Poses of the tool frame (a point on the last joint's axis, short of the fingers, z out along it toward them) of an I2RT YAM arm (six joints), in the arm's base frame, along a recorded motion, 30 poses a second.
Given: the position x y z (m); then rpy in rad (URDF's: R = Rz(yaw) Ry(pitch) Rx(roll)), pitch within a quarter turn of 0, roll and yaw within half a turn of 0.
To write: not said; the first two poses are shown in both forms.
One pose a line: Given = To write
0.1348, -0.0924, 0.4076, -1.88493, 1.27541, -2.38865 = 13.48, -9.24, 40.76, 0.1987, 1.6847, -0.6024
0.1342, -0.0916, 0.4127, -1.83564, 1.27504, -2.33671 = 13.42, -9.16, 41.27, 0.1898, 1.6718, -0.6056
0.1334, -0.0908, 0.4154, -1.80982, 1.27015, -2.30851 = 13.34, -9.08, 41.54, 0.1811, 1.6668, -0.6098
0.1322, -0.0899, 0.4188, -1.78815, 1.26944, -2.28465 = 13.22, -8.99, 41.88, 0.1762, 1.6610, -0.6106
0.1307, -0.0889, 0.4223, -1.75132, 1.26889, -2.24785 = 13.07, -8.89, 42.23, 0.1717, 1.6508, -0.6140
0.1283, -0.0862, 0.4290, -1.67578, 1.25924, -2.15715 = 12.83, -8.62, 42.90, 0.1443, 1.6314, -0.6149
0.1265, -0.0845, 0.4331, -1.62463, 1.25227, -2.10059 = 12.65, -8.45, 43.31, 0.1301, 1.6171, -0.6188
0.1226, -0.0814, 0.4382, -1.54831, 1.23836, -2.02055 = 12.26, -8.14, 43.82, 0.1107, 1.5946, -0.6296
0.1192, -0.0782, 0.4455, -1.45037, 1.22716, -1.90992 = 11.92, -7.82, 44.55, 0.0869, 1.5617, -0.6297
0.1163, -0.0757, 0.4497, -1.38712, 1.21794, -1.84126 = 11.63, -7.57, 44.97, 0.0737, 1.5391, -0.6320
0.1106, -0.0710, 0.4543, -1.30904, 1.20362, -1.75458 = 11.06, -7.10, 45.43, 0.0552, 1.5091, -0.6336
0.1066, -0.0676, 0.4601, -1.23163, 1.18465, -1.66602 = 10.66, -6.76, 46.01, 0.0332, 1.4761, -0.6345
